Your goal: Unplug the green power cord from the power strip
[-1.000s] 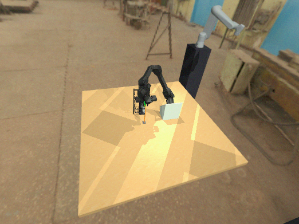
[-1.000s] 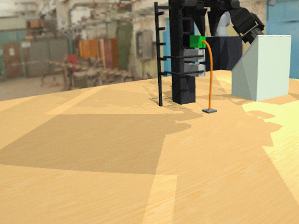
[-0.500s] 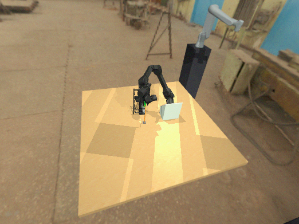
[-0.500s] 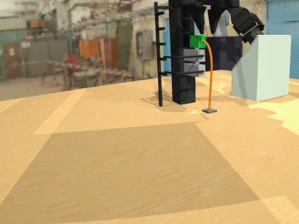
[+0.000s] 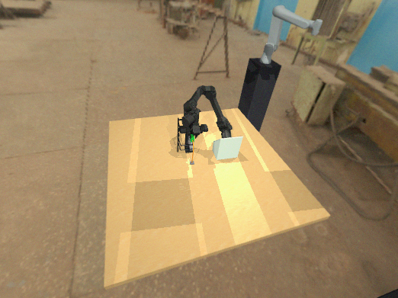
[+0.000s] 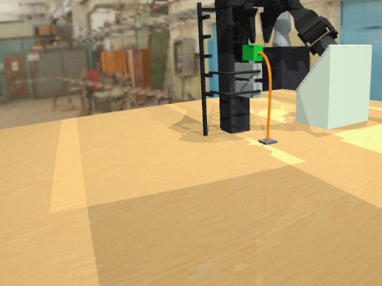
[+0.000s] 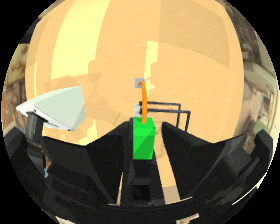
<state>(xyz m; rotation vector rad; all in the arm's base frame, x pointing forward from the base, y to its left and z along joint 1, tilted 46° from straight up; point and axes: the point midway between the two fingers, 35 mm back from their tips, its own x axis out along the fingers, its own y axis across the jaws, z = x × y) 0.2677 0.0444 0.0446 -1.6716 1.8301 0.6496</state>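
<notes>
My gripper tip is now 50 mm to the left of the green plug and 10 mm above it. From my gripper tip the other things lie so: grey foot: 210 mm below, 20 mm to the left.
</notes>
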